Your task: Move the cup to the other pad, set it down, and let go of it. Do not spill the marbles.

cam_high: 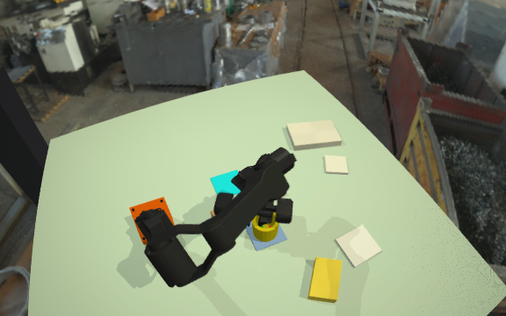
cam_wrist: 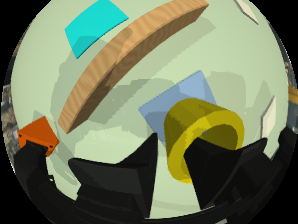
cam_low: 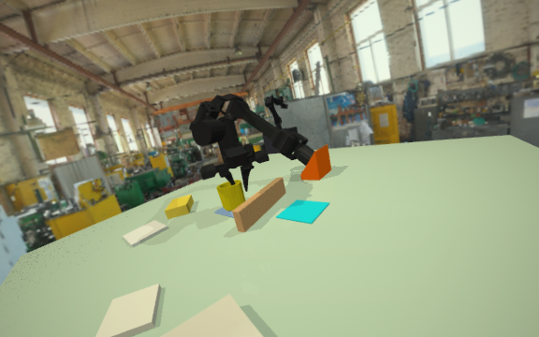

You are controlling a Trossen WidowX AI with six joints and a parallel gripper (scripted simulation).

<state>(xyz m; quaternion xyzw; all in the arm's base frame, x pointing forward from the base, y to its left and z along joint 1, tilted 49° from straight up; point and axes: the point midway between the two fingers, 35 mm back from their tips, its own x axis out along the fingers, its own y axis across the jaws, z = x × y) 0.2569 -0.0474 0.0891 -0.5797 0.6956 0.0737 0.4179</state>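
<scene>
Right now the light blue pad is 40 mm below my gripper tip, 30 mm ahead of it and 10 mm to the right of it. Also, from my gripper tip: yellow cup 20 mm to the right, 20 mm ahead; wooden bar 90 mm to the left, 20 mm below, 10 mm ahead; cyan pad 190 mm to the left, 40 mm below, 10 mm behind.
</scene>
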